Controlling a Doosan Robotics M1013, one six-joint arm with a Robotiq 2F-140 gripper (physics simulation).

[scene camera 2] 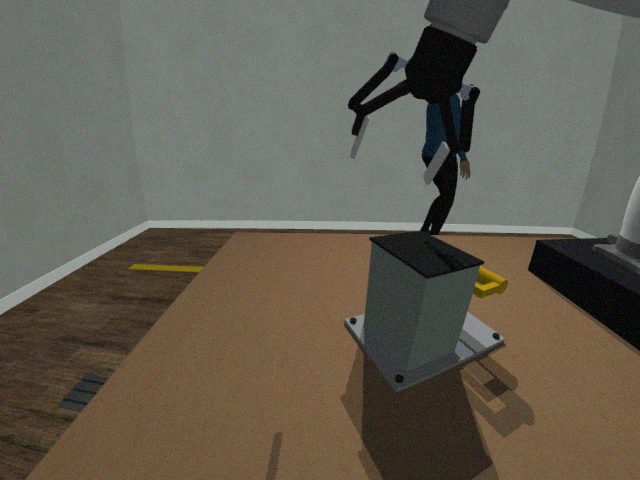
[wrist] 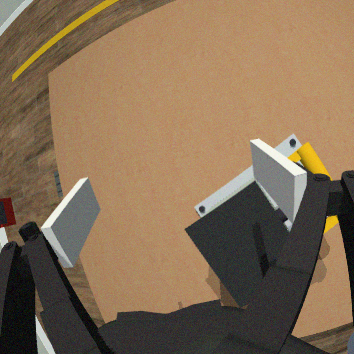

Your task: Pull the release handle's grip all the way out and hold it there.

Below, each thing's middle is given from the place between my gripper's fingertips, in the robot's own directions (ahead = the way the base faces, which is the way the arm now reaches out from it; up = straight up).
The bolted metal plate (scene camera 2: 476, 337) is 27 cm below my hand, 9 cm behind it and 8 cm to the left of it.
